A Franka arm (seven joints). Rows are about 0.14 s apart.
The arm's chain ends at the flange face. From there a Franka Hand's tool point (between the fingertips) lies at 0.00 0.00 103.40 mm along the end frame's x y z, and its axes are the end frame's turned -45 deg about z.
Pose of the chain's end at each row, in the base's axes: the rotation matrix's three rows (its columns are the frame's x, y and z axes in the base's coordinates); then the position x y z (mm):
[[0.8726, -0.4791, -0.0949], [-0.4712, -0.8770, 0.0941], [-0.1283, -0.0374, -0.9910]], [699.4, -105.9, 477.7]
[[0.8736, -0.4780, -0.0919], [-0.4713, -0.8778, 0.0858], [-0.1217, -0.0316, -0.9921]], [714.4, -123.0, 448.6]
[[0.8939, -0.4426, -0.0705], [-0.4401, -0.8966, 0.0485], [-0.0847, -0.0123, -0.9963]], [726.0, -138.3, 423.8]
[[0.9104, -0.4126, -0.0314], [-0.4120, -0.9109, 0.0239], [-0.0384, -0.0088, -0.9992]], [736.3, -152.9, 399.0]
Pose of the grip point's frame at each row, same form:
[[0.9558, 0.2782, -0.0949], [0.2869, -0.9533, 0.0941], [-0.0643, -0.1172, -0.9910]], [689.6, -96.2, 375.2]
[[0.9557, 0.2797, -0.0919], [0.2874, -0.9540, 0.0858], [-0.0637, -0.1084, -0.9921]], [704.9, -114.1, 346.0]
[[0.9450, 0.3191, -0.0705], [0.3228, -0.9452, 0.0485], [-0.0512, -0.0686, -0.9963]], [718.7, -133.3, 320.8]
[[0.9355, 0.3520, -0.0314], [0.3528, -0.9354, 0.0239], [-0.0209, -0.0334, -0.9992]], [733.1, -150.4, 295.7]

